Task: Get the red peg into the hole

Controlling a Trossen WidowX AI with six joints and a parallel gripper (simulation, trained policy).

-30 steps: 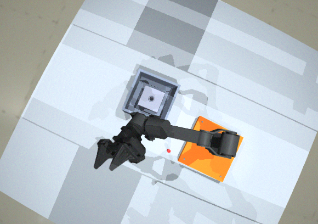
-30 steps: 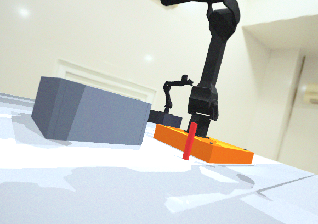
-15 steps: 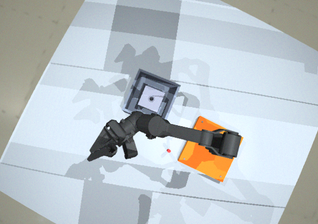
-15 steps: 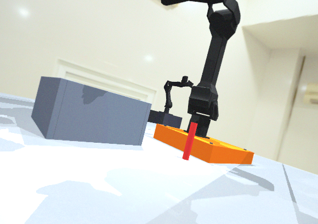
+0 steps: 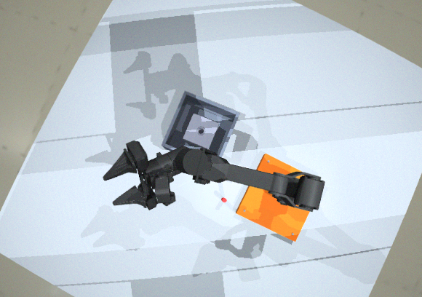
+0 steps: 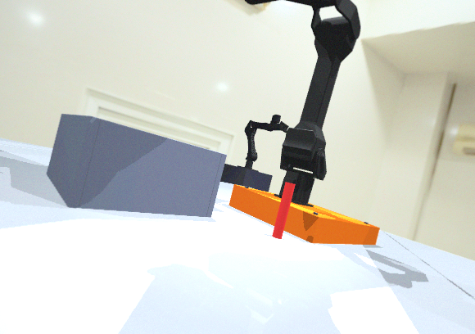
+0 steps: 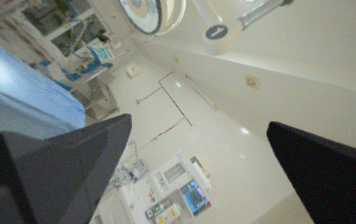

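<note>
The red peg is 390 mm below my gripper tip, 260 mm behind it and 90 mm to the right of it. From my gripper tip the other things lie so: grey box: 400 mm below, 260 mm to the right, 100 mm behind.
</note>
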